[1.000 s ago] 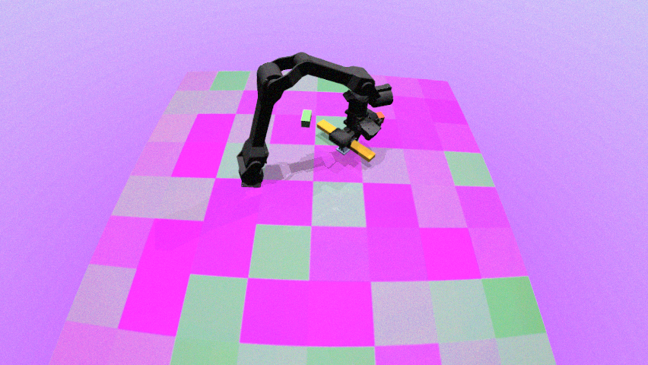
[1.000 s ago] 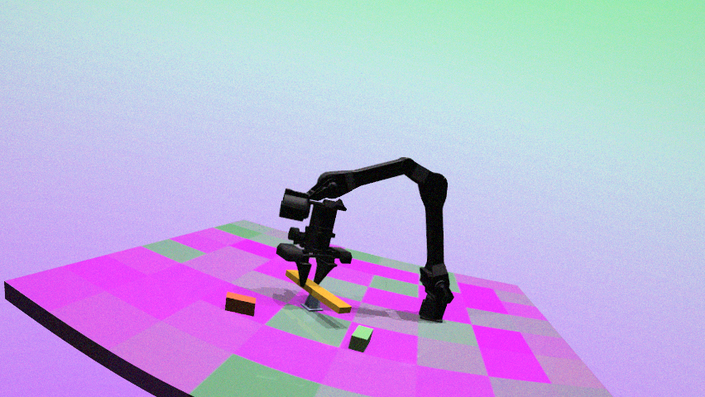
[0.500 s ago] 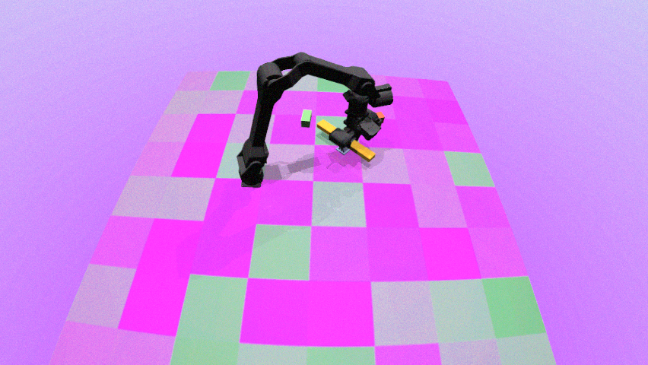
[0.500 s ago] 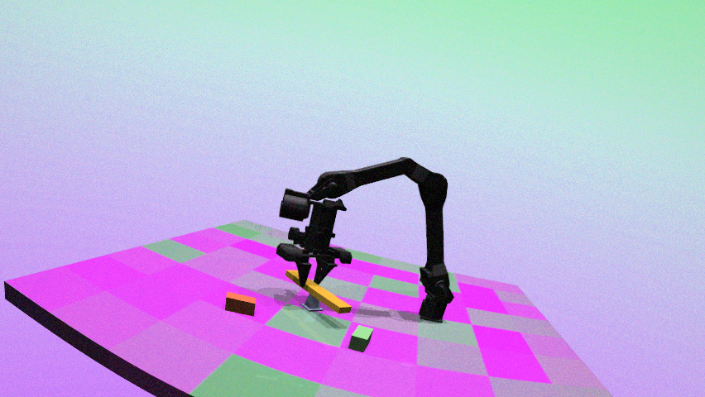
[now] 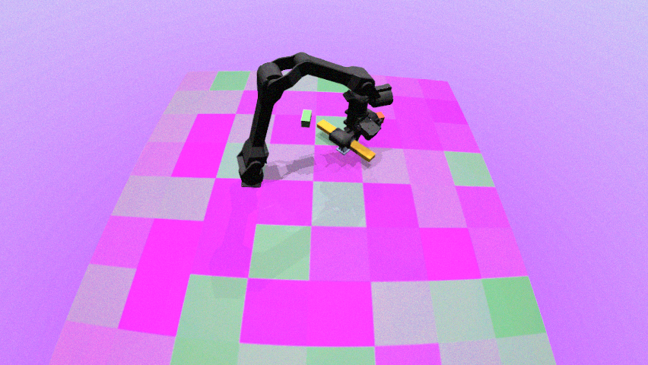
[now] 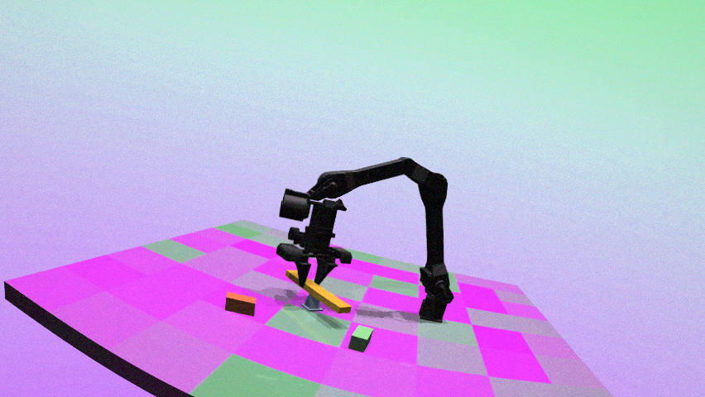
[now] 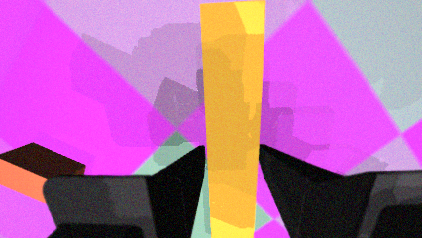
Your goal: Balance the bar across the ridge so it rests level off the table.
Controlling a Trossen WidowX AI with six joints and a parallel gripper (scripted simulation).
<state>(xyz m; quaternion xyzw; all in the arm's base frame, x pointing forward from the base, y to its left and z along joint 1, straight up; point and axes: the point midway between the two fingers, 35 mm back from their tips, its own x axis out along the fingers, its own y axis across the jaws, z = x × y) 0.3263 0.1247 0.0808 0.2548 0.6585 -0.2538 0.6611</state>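
The bar lies 20 mm to the left of my gripper tip and 20 mm behind it. Round my gripper tip: orange block: 180 mm to the left, 110 mm ahead, 30 mm below; green block: 160 mm to the left, 160 mm behind, 30 mm below.
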